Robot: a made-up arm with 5 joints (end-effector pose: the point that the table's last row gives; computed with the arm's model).
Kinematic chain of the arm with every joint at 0, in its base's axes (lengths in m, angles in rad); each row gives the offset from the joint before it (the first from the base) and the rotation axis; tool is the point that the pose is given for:
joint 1: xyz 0 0 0.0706 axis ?
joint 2: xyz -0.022 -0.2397 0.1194 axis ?
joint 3: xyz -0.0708 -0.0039 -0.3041 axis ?
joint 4: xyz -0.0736 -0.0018 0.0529 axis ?
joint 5: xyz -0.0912 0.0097 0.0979 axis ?
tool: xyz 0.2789 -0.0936 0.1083
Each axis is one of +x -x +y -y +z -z.
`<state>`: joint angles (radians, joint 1 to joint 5).
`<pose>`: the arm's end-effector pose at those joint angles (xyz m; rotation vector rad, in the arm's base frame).
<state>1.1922 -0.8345 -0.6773 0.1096 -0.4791</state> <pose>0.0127 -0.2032 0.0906 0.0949 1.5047 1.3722</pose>
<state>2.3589 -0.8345 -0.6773 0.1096 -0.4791</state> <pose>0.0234 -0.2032 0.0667 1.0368 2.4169 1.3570</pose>
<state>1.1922 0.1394 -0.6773 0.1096 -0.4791</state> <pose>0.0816 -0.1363 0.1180 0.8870 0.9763 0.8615</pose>
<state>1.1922 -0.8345 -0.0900 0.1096 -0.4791</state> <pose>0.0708 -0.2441 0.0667 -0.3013 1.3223 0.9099</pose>
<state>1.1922 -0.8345 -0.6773 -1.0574 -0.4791</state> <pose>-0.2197 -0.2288 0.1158 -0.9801 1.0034 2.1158</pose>
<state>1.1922 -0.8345 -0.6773 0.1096 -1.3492</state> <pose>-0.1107 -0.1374 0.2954 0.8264 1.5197 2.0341</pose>
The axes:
joint 1: +y
joint 2: +x
joint 3: -z
joint 4: +x
joint 5: -z

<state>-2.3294 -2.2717 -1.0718 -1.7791 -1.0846</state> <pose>-0.1166 -0.6962 -0.3247 -1.2252 2.0067 -1.2570</pose>
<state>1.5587 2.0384 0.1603 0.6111 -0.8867</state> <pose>0.1123 -0.2511 0.0792 1.6746 -0.2217 -1.4812</pose>
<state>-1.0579 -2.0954 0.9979 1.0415 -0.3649</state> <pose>-0.3946 -0.2486 0.1039 -1.2842 -1.7669 -0.3590</pose>
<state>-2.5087 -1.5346 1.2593 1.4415 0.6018</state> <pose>0.1397 -0.6907 -0.2683 -0.8317 2.3718 -0.1117</pose>
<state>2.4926 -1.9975 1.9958 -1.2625 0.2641</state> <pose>0.1513 -0.2213 -0.1440 -2.3560 -0.6507 0.5928</pose>
